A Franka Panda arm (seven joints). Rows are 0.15 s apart.
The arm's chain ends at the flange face. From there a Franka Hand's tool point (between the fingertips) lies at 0.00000 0.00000 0.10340 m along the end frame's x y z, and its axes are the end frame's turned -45 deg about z.
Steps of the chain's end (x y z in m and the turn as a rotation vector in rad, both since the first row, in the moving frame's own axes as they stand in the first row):
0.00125, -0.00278, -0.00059, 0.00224, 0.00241, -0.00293
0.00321, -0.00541, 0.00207, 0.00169, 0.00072, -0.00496
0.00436, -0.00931, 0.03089, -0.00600, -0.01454, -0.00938
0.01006, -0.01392, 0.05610, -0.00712, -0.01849, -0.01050
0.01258, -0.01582, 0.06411, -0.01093, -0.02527, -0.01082
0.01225, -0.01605, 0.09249, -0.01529, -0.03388, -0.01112
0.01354, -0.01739, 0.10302, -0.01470, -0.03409, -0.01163
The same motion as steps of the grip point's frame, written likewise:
0.00319, -0.00107, -0.00059, -0.00012, 0.00329, -0.00293
0.00627, -0.00163, 0.00207, 0.00069, 0.00170, -0.00496
0.00816, -0.00412, 0.03088, 0.00604, -0.01452, -0.00938
0.01508, -0.00355, 0.05608, 0.00804, -0.01811, -0.01050
0.01743, -0.00333, 0.06407, 0.01014, -0.02560, -0.01082
0.01641, -0.00403, 0.09242, 0.01315, -0.03477, -0.01112
0.01830, -0.00412, 0.10295, 0.01371, -0.03450, -0.01163

